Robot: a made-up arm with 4 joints.
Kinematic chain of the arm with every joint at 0, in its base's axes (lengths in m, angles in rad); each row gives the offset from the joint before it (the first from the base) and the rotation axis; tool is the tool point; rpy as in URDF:
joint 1: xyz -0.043 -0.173 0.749 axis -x
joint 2: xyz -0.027 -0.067 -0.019 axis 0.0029 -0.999 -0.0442
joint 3: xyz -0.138 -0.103 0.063 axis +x
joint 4: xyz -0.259 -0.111 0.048 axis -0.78 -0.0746 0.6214
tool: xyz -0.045 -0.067 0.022 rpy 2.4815 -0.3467 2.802
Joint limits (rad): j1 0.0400..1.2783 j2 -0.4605..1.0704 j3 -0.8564..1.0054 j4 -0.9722..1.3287
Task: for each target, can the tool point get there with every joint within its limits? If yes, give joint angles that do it. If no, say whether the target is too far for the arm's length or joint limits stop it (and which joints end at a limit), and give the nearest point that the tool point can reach.
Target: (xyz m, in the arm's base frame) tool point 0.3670 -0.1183 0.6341
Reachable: no: joint limits stop it (at a limit: joint 1, joint 2, joint 3) | nearest point -0.2491 -0.4895 0.3178 | short by 0.786 m
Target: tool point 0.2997 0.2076 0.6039
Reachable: no: joint limits stop it (at a limit: joint 1, joint 2, joint 3, joint 4) | nearest point -0.3153 0.1451 1.0255 | short by 0.748 m
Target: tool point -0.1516 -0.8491 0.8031
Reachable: no: too far | nearest point -0.2483 -0.7059 0.7916 | short by 0.173 m
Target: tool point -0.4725 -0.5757 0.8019
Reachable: yes | joints 0.6262 0.5959 0.4042 0.4738
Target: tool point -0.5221 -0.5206 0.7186
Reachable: yes | joints 0.1940 0.1882 0.6171 -0.3741
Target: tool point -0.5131 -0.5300 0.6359
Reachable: yes | joints 0.1382 0.6092 0.0192 0.1089
